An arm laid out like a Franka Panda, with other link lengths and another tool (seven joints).
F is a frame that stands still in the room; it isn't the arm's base.
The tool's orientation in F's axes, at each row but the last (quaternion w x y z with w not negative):
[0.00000, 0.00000, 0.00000, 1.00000]
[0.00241, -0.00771, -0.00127, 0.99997]
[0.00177, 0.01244, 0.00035, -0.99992]
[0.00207, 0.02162, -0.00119, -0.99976]
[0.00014, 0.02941, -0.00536, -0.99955]
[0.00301, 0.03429, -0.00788, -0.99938]
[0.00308, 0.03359, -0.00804, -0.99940]
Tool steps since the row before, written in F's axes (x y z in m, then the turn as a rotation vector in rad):
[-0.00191, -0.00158, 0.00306, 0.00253, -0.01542, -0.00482]
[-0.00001, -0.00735, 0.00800, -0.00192, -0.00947, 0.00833]
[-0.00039, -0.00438, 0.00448, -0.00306, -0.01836, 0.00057]
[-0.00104, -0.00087, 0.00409, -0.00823, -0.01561, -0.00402]
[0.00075, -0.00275, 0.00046, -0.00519, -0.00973, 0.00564]
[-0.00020, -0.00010, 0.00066, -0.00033, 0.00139, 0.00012]
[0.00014, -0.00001, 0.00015, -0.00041, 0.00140, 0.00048]
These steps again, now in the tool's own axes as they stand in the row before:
[0.00191, 0.00158, 0.00306, -0.00253, 0.01542, -0.00482]
[-0.00015, 0.00733, 0.00802, 0.00175, 0.00946, 0.00838]
[0.00029, 0.00438, 0.00449, 0.00311, 0.01835, 0.00066]
[0.00087, 0.00088, 0.00413, 0.00846, 0.01557, -0.00370]
[-0.00077, 0.00275, 0.00039, 0.00486, 0.00979, 0.00583]
[0.00015, 0.00011, 0.00067, 0.00031, -0.00139, 0.00016]
[-0.00015, 0.00001, 0.00014, 0.00037, -0.00139, 0.00053]

